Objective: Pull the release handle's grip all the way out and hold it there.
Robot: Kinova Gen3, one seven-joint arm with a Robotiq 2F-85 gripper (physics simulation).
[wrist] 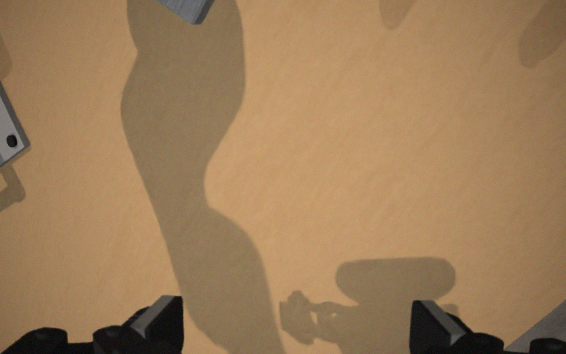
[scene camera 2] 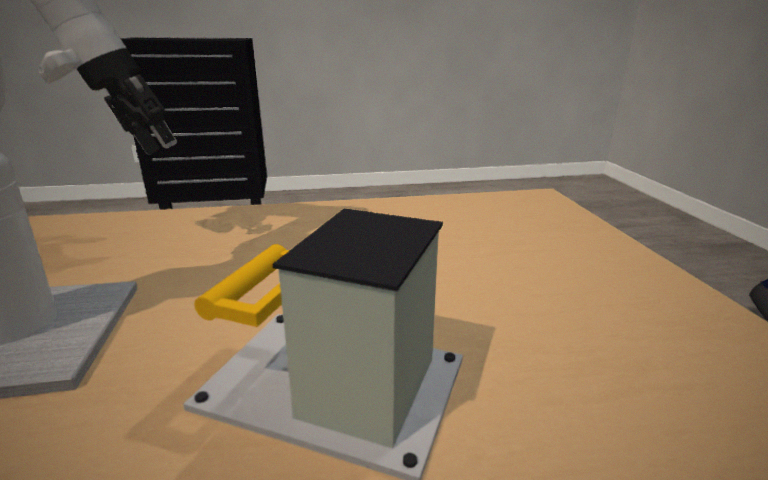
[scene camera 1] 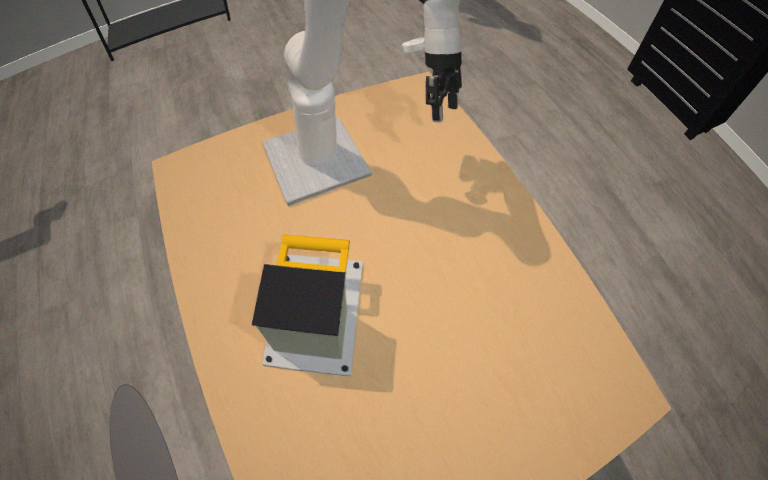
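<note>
The release handle's yellow grip (scene camera 1: 314,243) (scene camera 2: 240,281) is a round bar on two side arms. It stands out from the side of the grey-green housing (scene camera 1: 305,339) (scene camera 2: 342,350) that faces the robot's base, above the base plate. The housing has a black top (scene camera 1: 300,298) (scene camera 2: 362,246). My gripper (scene camera 1: 445,110) (scene camera 2: 161,146) (wrist: 296,325) is open and empty, high above the table and well away from the grip, towards the upper right in scene camera 1. The grip does not show in the wrist view.
The light grey plate (scene camera 1: 305,365) (scene camera 2: 243,410) (wrist: 9,125) with dark bolts carries the housing on the wooden table (scene camera 1: 481,339) (scene camera 2: 566,294) (wrist: 325,150). The robot's base slab (scene camera 1: 283,175) (scene camera 2: 84,333) (wrist: 192,9) lies on the grip's side of it. A black drawer cabinet (scene camera 1: 730,107) (scene camera 2: 256,113) stands beyond the table.
</note>
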